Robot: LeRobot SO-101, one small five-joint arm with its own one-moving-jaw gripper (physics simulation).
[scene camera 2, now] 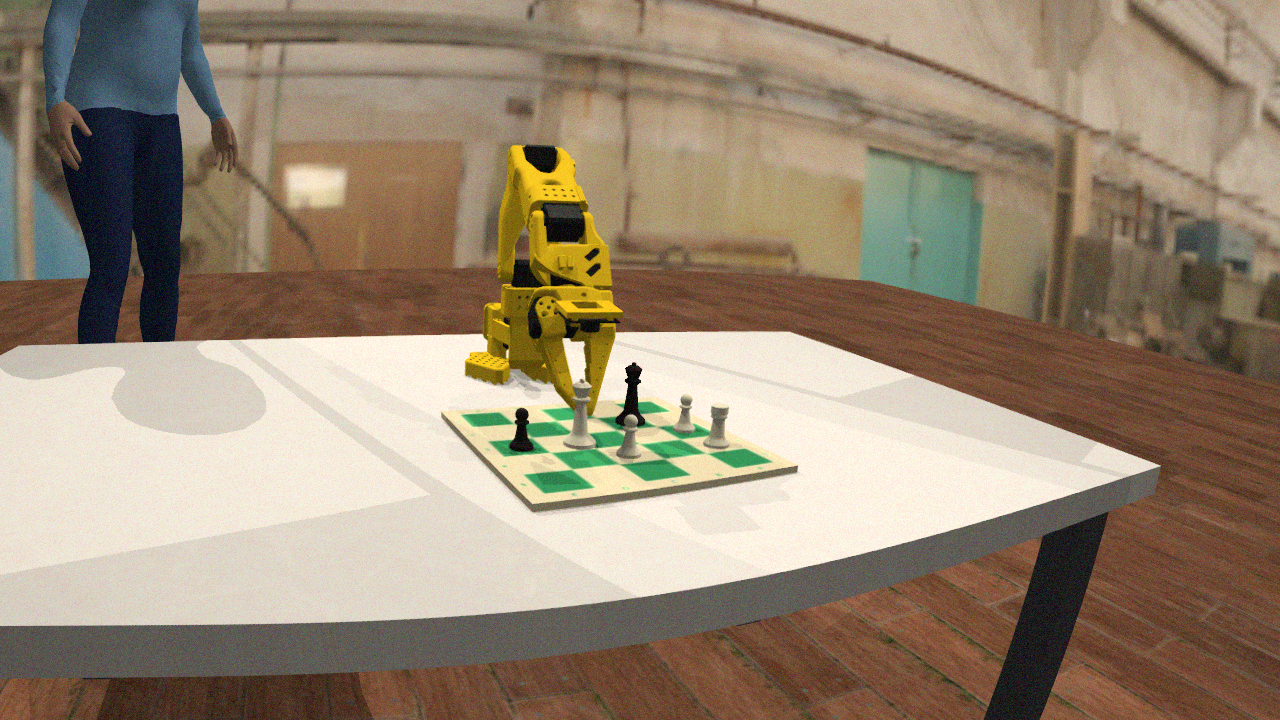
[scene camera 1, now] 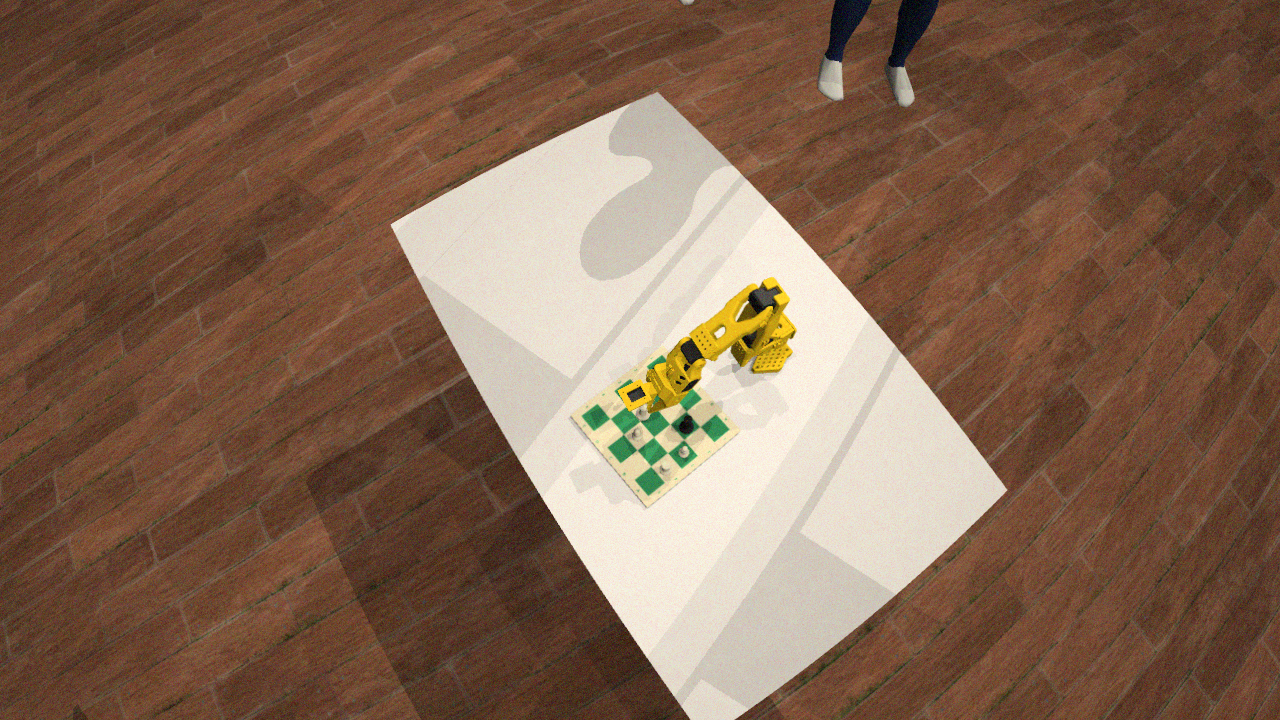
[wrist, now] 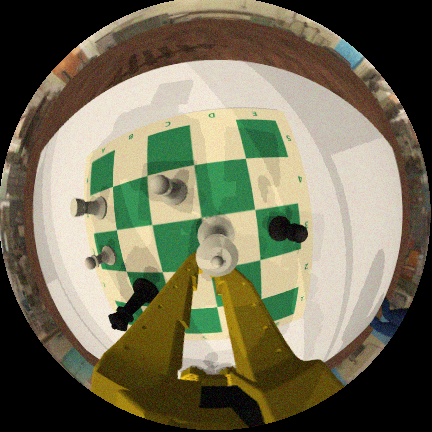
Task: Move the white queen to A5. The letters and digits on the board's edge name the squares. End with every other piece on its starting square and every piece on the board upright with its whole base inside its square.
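Pixels of known places: hand, tool point: (scene camera 2: 585,409) (scene camera 1: 649,410) (wrist: 202,259); arm's base, link origin: (scene camera 2: 518,378) (scene camera 1: 753,354) (wrist: 211,371).
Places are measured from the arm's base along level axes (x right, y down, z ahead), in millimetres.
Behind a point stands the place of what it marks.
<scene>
The white queen (scene camera 1: 641,413) @(x 14, y -23, z 248 mm) (scene camera 2: 580,425) @(x 18, y -23, z 248 mm) (wrist: 217,254) @(x 16, y -56, z 244 mm) stands upright on D3, its base near the corner towards C3 and D4 and seeming to touch the C3 line in the wrist view. My gripper (scene camera 2: 587,411) (wrist: 213,272) @(x 9, y -32, z 234 mm) is shut, with nothing between its jaws. Its tips are low, close behind the queen, and the queen's head hides part of them in the wrist view. The square A5 (scene camera 1: 649,482) @(x -96, y -6, z 303 mm) (scene camera 2: 741,457) @(x -96, y -6, z 301 mm) (wrist: 102,172) @(x -91, y -6, z 301 mm) is green and bare, at a corner of the board (scene camera 1: 646,504) @(x -125, y -6, z 329 mm) (scene camera 2: 537,504) @(x 83, y -5, z 353 mm) (wrist: 303,195) @(x 89, y -6, z 268 mm).
A white rook (scene camera 2: 717,426) @(x -89, y -23, z 271 mm) (wrist: 87,207) @(x -87, y -26, z 266 mm) stands on A4, a white pawn (scene camera 2: 684,414) @(x -82, y -21, z 226 mm) (wrist: 104,256) @(x -80, y -17, z 224 mm) on A3, and another white pawn (scene camera 2: 629,438) @(x -11, y -20, z 277 mm) (wrist: 167,188) @(x -8, y -32, z 271 mm) on C4. A tall black piece (scene camera 2: 632,398) @(x -47, y -29, z 197 mm) (wrist: 145,292) @(x -42, y -15, z 196 mm) stands on B2, a black pawn (scene camera 2: 521,431) @(x 65, y -20, z 248 mm) (wrist: 287,230) @(x 58, y -27, z 245 mm) on E3.
</scene>
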